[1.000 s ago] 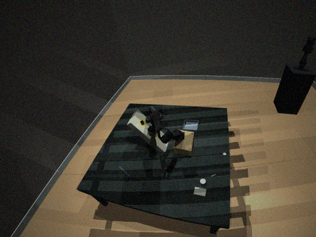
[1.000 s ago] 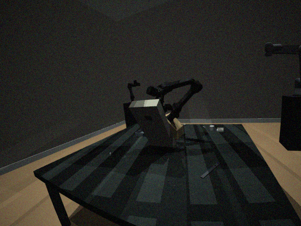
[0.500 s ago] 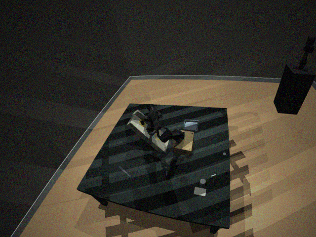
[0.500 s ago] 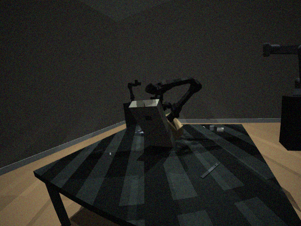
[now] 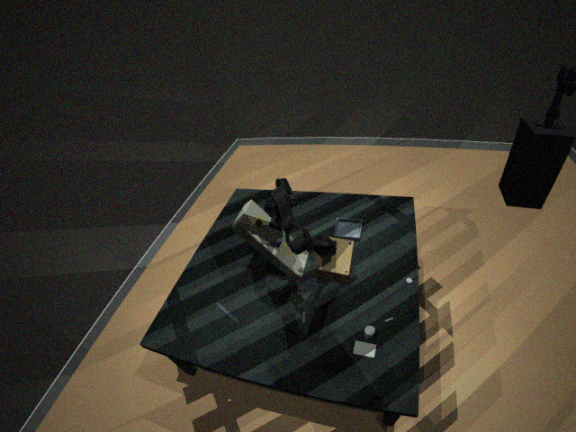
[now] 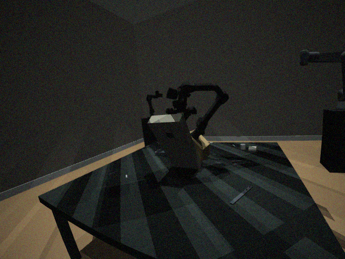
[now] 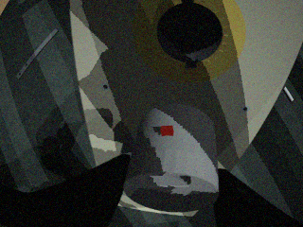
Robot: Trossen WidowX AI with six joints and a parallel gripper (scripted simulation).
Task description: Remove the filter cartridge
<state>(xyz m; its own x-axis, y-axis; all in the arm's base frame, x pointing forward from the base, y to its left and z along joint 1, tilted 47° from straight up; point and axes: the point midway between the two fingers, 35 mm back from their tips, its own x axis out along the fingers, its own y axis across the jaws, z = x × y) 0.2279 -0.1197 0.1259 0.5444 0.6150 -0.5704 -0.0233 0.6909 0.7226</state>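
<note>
The grey tray is 30 cm behind my gripper tip, 30 cm to the right of it and 29 cm below it. From my gripper tip the other things lie so: round grey filter cartridge: right at my gripper tip.
</note>
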